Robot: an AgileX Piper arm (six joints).
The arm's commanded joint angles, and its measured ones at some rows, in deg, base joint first. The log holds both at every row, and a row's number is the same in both.
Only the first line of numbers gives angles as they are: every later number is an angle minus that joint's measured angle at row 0.
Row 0, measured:
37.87 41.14 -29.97 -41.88 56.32 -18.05
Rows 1 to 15, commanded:
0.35 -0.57 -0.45 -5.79 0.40 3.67
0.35 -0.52 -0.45 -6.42 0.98 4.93
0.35 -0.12 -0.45 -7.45 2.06 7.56
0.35 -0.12 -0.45 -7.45 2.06 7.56
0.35 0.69 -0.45 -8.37 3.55 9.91
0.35 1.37 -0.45 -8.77 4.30 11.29
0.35 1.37 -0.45 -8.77 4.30 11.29
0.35 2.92 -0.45 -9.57 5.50 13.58
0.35 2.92 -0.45 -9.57 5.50 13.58
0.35 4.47 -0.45 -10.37 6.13 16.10
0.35 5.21 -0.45 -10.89 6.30 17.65
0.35 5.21 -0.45 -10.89 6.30 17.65
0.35 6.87 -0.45 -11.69 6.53 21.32
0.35 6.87 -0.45 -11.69 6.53 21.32
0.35 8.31 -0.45 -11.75 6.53 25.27
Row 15, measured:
0.00 6.76 0.00 -6.02 6.30 19.77
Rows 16 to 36, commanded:
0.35 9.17 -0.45 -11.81 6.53 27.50
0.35 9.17 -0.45 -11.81 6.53 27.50
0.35 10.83 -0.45 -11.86 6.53 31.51
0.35 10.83 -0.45 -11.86 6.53 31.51
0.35 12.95 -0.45 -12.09 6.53 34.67
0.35 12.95 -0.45 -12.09 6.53 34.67
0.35 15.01 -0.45 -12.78 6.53 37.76
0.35 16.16 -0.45 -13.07 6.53 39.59
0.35 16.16 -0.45 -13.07 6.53 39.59
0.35 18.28 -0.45 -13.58 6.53 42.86
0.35 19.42 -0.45 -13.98 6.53 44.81
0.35 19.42 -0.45 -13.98 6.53 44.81
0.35 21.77 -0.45 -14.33 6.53 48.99
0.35 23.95 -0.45 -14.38 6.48 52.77
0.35 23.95 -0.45 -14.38 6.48 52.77
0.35 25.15 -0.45 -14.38 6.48 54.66
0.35 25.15 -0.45 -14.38 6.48 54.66
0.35 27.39 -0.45 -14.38 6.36 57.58
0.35 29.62 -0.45 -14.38 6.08 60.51
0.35 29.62 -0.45 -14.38 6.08 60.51
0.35 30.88 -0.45 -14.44 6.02 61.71
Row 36, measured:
0.00 28.42 -0.11 -9.80 4.36 57.58
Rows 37 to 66, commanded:
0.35 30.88 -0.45 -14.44 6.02 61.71
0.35 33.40 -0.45 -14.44 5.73 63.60
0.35 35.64 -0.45 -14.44 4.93 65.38
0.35 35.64 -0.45 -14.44 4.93 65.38
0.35 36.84 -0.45 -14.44 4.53 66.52
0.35 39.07 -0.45 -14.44 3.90 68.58
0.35 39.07 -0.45 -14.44 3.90 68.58
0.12 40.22 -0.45 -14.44 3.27 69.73
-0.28 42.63 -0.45 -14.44 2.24 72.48
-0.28 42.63 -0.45 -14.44 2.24 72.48
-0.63 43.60 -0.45 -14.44 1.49 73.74
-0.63 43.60 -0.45 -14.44 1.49 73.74
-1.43 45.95 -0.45 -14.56 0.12 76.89
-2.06 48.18 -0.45 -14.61 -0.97 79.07
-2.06 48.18 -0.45 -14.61 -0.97 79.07
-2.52 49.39 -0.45 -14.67 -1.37 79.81
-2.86 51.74 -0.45 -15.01 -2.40 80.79
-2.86 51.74 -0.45 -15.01 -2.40 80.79
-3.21 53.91 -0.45 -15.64 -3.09 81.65
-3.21 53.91 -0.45 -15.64 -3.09 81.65
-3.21 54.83 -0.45 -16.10 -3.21 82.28
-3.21 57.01 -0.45 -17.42 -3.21 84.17
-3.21 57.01 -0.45 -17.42 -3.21 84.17
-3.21 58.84 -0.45 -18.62 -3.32 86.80
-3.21 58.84 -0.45 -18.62 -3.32 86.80
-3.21 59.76 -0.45 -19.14 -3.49 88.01
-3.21 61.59 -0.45 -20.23 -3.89 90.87
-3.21 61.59 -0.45 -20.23 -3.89 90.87
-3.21 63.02 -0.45 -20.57 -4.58 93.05
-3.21 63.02 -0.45 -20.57 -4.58 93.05
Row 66, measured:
-2.86 61.19 -0.40 -17.59 -7.68 89.38
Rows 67 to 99, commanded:
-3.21 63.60 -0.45 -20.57 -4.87 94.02
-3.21 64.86 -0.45 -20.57 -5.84 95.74
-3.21 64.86 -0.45 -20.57 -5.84 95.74
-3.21 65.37 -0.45 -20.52 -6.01 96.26
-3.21 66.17 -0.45 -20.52 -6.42 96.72
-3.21 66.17 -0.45 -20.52 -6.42 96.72
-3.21 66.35 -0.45 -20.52 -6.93 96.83
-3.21 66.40 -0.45 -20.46 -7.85 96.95
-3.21 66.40 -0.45 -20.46 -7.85 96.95
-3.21 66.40 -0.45 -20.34 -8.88 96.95
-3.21 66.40 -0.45 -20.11 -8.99 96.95
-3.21 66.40 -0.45 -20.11 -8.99 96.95
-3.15 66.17 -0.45 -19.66 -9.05 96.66
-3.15 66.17 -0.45 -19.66 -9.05 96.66
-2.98 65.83 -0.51 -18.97 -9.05 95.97
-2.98 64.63 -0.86 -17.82 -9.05 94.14
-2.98 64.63 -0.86 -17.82 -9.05 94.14
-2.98 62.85 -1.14 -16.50 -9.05 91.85
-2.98 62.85 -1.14 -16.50 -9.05 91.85
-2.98 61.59 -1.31 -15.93 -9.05 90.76
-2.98 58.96 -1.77 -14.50 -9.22 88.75
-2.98 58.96 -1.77 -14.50 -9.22 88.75
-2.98 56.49 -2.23 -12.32 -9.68 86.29
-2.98 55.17 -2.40 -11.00 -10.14 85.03
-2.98 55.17 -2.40 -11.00 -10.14 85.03
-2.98 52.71 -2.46 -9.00 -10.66 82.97
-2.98 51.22 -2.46 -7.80 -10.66 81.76
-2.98 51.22 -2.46 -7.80 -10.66 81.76
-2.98 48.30 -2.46 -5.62 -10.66 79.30
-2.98 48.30 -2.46 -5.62 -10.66 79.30
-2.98 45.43 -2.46 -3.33 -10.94 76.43
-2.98 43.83 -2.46 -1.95 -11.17 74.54
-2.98 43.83 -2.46 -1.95 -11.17 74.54
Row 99, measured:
-2.86 45.95 -2.40 -4.07 -11.06 77.64
